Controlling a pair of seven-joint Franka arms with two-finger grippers.
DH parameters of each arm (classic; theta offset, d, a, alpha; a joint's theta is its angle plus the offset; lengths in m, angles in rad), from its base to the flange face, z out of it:
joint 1: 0 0.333 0 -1.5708
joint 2: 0 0 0 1.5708
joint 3: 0 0.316 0.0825 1.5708
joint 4: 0 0 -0.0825 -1.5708
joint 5: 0 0.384 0 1.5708
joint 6: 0 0 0.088 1.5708
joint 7: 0 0.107 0 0
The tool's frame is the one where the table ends.
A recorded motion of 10 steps. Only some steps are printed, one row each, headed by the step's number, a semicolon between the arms.
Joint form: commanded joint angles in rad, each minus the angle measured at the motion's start. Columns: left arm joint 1, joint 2, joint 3, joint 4, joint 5, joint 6, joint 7; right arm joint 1, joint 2, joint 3, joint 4, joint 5, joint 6, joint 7.
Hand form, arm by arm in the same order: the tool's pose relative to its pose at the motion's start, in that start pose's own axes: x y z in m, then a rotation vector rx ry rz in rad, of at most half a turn. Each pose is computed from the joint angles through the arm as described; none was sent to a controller.
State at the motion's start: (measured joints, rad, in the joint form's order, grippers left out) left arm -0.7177 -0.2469 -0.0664 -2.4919 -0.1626 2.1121 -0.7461; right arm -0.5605 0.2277 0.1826 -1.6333 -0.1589 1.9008 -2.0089
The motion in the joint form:
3: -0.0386 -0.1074 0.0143 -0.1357 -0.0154 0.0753 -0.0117; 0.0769 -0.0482 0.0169 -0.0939 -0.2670 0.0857 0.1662
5: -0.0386 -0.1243 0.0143 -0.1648 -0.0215 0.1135 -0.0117; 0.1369 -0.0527 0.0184 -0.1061 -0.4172 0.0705 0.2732
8: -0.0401 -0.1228 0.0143 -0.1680 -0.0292 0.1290 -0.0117; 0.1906 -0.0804 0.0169 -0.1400 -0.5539 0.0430 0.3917
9: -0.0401 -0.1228 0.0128 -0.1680 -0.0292 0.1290 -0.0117; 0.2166 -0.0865 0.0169 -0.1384 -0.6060 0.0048 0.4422
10: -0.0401 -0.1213 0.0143 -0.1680 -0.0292 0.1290 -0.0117; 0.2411 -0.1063 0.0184 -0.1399 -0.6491 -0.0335 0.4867
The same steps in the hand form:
3: -0.0274 -0.0206 0.0131 -0.0350 0.0289 -0.0015; 0.0458 0.0127 -0.0023 0.0256 -0.2504 -0.0374
5: -0.0293 -0.0248 0.0163 -0.0552 0.0460 -0.0073; 0.0731 0.0228 -0.0052 0.0499 -0.3832 -0.0481
8: -0.0290 -0.0240 0.0170 -0.0666 0.0500 -0.0111; 0.0980 0.0229 -0.0116 0.0625 -0.5144 -0.0302
9: -0.0294 -0.0236 0.0170 -0.0661 0.0503 -0.0097; 0.1079 0.0234 -0.0172 0.0751 -0.5684 -0.0111
10: -0.0289 -0.0239 0.0175 -0.0656 0.0489 -0.0112; 0.1183 0.0210 -0.0297 0.0761 -0.6205 0.0115

